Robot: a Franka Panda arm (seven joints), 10 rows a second.
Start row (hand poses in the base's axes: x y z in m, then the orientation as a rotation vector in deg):
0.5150 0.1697 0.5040 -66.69 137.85 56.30
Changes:
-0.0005 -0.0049 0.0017 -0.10 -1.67 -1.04
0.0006 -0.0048 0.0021 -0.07 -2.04 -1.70
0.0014 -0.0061 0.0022 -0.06 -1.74 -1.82
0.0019 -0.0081 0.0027 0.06 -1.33 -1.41
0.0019 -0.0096 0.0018 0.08 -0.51 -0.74
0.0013 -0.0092 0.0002 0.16 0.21 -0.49
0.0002 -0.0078 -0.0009 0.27 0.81 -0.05
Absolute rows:
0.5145 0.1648 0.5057 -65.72 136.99 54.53
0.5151 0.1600 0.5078 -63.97 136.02 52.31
0.5165 0.1539 0.5100 -62.01 135.29 50.31
0.5184 0.1458 0.5127 -60.45 134.64 48.90
0.5203 0.1362 0.5145 -59.58 134.41 48.35
0.5216 0.1270 0.5147 -58.86 134.64 48.49
0.5218 0.1192 0.5138 -58.53 135.15 49.34

